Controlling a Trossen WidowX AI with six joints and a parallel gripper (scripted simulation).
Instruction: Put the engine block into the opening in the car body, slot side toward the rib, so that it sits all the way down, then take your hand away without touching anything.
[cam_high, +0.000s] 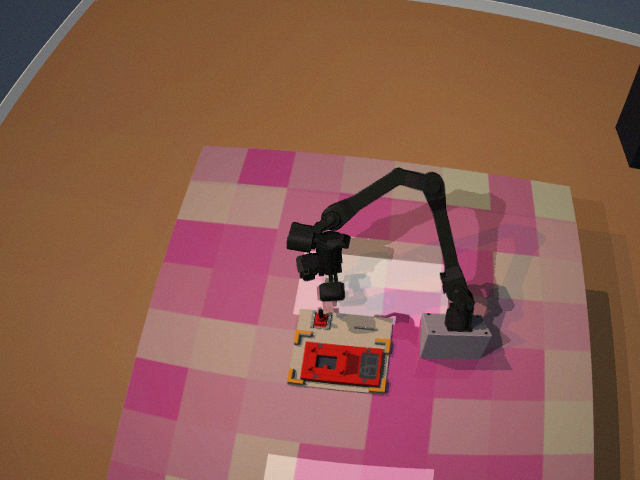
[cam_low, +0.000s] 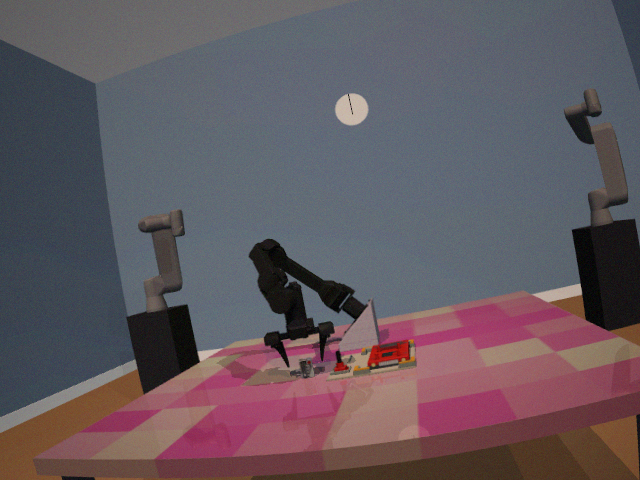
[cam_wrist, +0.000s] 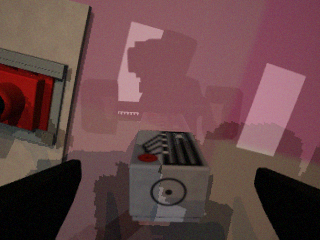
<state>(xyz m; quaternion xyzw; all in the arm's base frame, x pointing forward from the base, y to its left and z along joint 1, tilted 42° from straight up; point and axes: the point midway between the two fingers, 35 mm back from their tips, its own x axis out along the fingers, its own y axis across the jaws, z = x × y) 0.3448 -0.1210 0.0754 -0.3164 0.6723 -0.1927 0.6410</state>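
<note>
My gripper tip is 10 mm past the grey engine block and 10 mm above it.
</note>
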